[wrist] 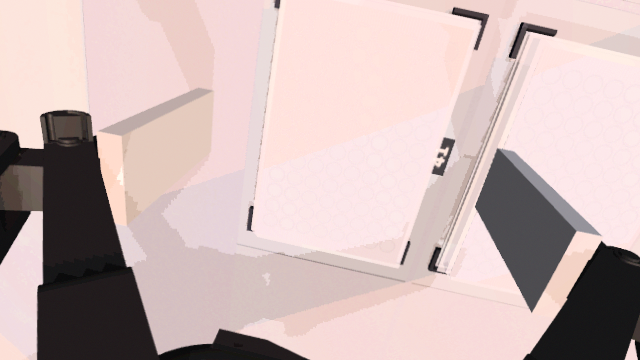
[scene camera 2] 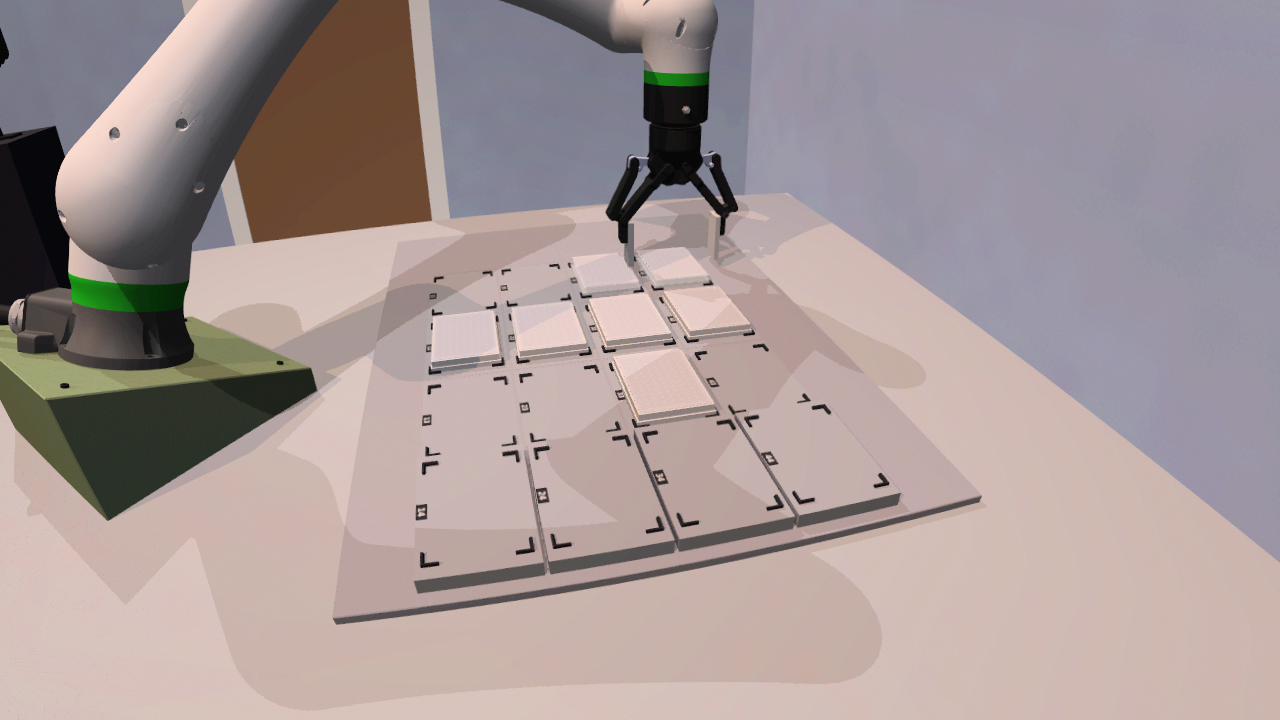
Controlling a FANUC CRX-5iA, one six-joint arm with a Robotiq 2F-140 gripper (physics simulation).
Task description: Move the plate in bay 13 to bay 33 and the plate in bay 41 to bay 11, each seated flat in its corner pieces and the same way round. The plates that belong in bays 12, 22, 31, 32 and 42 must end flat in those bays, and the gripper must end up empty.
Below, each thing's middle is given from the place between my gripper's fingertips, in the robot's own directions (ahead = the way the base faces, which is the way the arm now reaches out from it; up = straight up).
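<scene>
I see the bay 43 (scene camera 2: pixel 750 378) 1 cm ahead of my hand, 33 cm to the right of it and 2 cm below it. The bay 44 (scene camera 2: pixel 817 455) is likewise 1 cm ahead of my hand, but 49 cm to the right and 1 cm below. Then there is the bay 23 (scene camera 2: pixel 565 401), which I find 21 cm behind my hand, 33 cm to the right of it and 2 cm below it, while the bay 13 (scene camera 2: pixel 471 413) lies 31 cm behind my hand, 34 cm to the right and 2 cm below.
</scene>
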